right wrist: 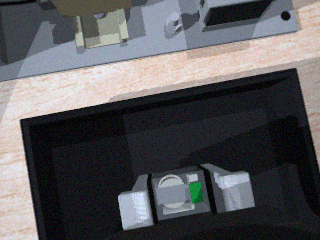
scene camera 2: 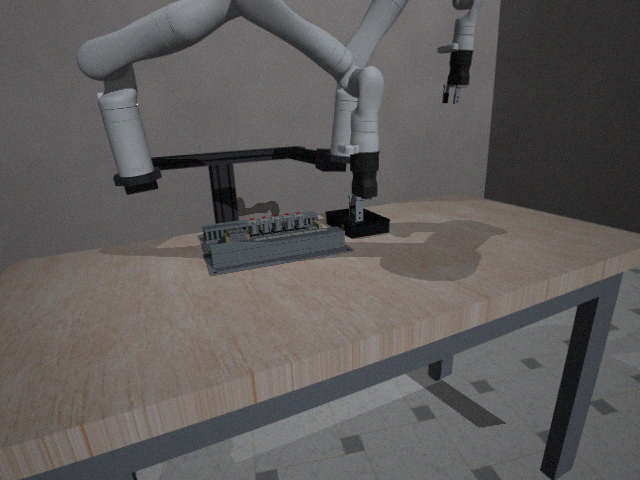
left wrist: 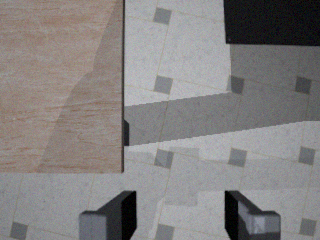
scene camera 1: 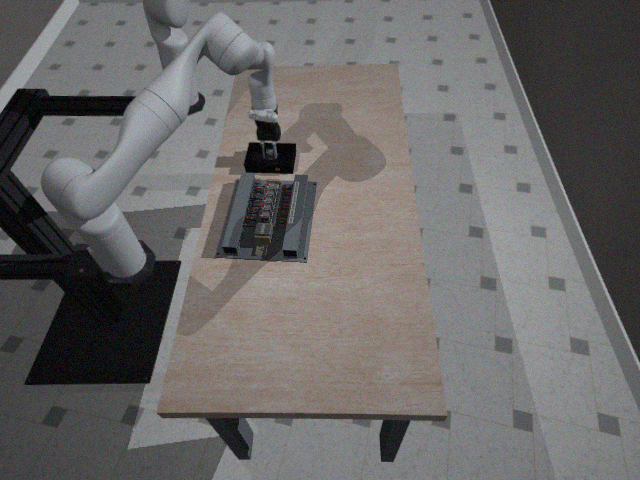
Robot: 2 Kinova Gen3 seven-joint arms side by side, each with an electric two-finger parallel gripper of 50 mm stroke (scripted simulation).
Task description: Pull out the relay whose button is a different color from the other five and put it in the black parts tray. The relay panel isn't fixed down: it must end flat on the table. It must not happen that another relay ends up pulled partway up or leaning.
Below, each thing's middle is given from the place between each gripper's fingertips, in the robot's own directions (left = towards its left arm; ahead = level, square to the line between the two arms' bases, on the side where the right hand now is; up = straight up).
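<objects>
Distances from my right hand (scene camera 2: 356, 219): the green-button relay (right wrist: 178, 192), which I see 1 cm below; the black parts tray (scene camera 1: 254, 162), 2 cm below; the grey relay panel (scene camera 1: 286, 238), 2 cm below, 2 cm ahead and 25 cm to the right.
Distances from my left hand (scene camera 2: 450, 103): the green-button relay, 31 cm below, 27 cm ahead and 56 cm to the right; the black parts tray, 33 cm below, 27 cm ahead and 56 cm to the right; the grey relay panel, 32 cm below, 29 cm ahead and 81 cm to the right.
</objects>
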